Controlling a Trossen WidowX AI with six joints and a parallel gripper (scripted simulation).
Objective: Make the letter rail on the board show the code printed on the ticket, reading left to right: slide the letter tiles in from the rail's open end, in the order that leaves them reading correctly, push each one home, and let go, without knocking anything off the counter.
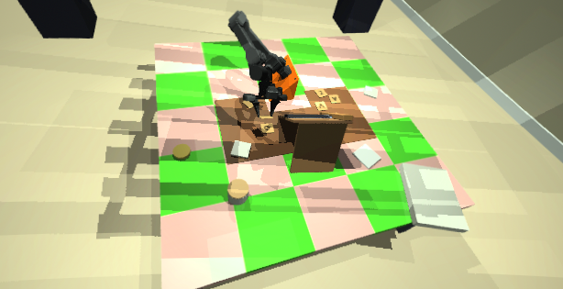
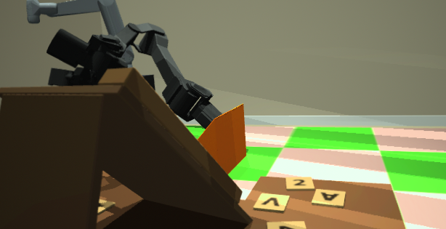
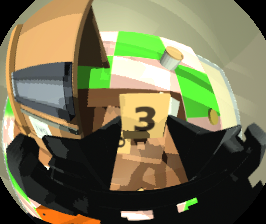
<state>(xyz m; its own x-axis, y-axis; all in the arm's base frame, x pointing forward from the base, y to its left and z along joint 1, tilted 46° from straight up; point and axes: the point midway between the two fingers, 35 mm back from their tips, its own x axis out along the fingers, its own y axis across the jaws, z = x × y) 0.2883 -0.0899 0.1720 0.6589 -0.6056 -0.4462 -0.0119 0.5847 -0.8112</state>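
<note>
Now: gripper tip 20 mm past the ticket, 220 mm to the right of it and 60 mm above it. From my gripper tip the other things lie so: tan tile right at my gripper tip; then white slab 450 mm ahead, 660 mm to the left, 120 mm below.
</note>
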